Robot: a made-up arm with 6 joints.
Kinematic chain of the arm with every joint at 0, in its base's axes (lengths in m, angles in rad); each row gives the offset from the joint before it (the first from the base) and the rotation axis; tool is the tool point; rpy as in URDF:
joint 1: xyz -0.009 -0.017 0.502 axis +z
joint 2: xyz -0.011 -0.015 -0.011 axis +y
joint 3: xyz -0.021 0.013 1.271 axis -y
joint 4: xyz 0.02 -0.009 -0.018 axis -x
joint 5: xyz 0.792 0 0.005 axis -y
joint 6: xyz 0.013 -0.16 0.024 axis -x
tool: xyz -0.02 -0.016 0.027 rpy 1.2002 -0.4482 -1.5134
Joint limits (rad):
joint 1: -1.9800..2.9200
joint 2: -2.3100..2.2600
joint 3: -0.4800..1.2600
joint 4: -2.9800..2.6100
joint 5: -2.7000..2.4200
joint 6: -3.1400..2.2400
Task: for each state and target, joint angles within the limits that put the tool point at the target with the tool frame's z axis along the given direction. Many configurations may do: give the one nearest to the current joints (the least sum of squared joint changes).
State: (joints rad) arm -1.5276 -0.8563 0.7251 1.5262 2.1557 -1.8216
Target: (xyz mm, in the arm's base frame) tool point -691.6 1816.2 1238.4 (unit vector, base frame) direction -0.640 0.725 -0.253
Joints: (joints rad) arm -1.1560 -1.2798 1.2129 2.3380 2.2420 -1.8662
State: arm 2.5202 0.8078 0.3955 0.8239 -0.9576 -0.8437
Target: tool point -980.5 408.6 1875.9 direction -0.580 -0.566 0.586
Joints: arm 2.8225 0.1892 0.1681 1.0344 -1.6239 -0.7363
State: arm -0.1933 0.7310 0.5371 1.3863 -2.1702 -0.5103
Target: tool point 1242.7 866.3 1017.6 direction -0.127 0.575 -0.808
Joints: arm 0.5548 0.6997 -0.0071 2.2166 -1.9654 -0.1442
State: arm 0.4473 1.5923 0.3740 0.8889 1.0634 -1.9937
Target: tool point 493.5 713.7 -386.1 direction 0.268 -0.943 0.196
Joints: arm 1.1604 1.7066 -0.3977 0.3680 1.6469 -2.3164
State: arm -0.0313 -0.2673 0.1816 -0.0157 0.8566 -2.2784
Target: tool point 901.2 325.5 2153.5 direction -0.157 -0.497 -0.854
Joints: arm 0.5490 0.2361 0.8029 0.0375 0.4619 -2.2191
